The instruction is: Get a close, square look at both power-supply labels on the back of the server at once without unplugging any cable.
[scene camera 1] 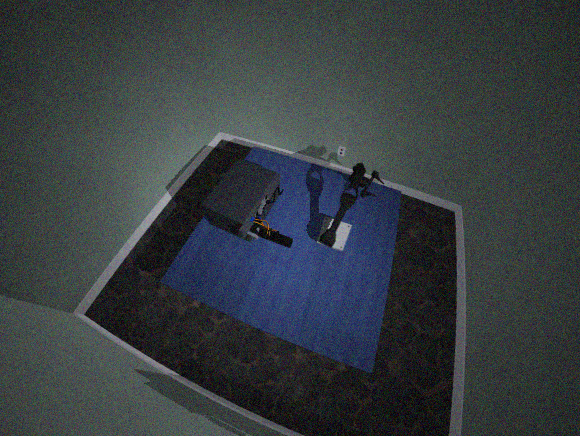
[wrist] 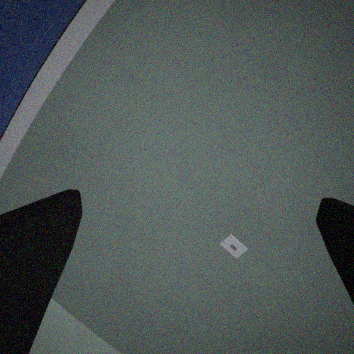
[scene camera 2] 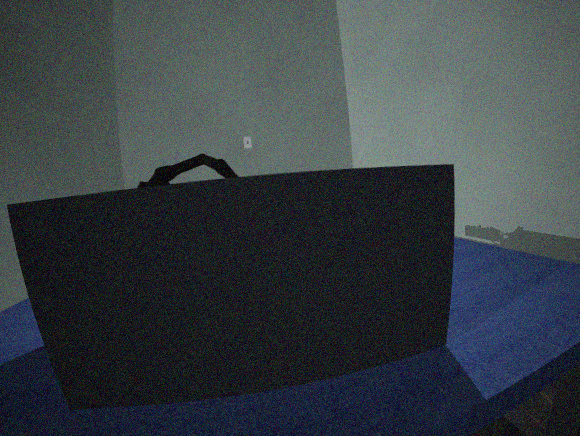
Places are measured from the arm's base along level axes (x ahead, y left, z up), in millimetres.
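Pixels of known places: gripper, fingertip midpoint: [scene camera 1: 380, 190] [wrist: 203, 206]; arm's base at its link origin: [scene camera 1: 327, 237].
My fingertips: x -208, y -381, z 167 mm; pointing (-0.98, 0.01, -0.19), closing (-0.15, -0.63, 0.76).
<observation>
Ahead of a thing's pixels: the offset from my fingertips to its top centre. "spot": to the spot under its first point. Level surfaces: height alone.
The server [scene camera 1: 242, 187] [scene camera 2: 250, 280] is a large dark box. In scene camera 1 it stands at the left of the blue mat, its back toward the arm, seen very obliquely with dark fittings along it. Orange cables {spot: 588 mm ahead, 521 mm left, 67 mm down} [scene camera 1: 263, 223] show at its near back corner beside a black bar {spot: 447 mm ahead, 565 mm left, 66 mm down} [scene camera 1: 281, 239]. The two power-supply labels cannot be made out in scene camera 1 and do not show in the wrist view; scene camera 2 faces a plain dark side. My gripper [scene camera 1: 379, 189] [wrist: 203, 206] is open and empty, raised near the wall, well away from the server. The wrist view faces the wall.
The arm's white base plate [scene camera 1: 343, 237] lies on the blue mat {220 mm down} [scene camera 1: 300, 290]. A wall outlet [scene camera 1: 341, 151] [scene camera 2: 247, 142] [wrist: 234, 246] is on the wall behind the arm. A pale skirting strip [scene camera 1: 430, 197] [wrist: 52, 67] runs along the wall. The arm [scene camera 2: 202, 160] partly shows above the server.
</observation>
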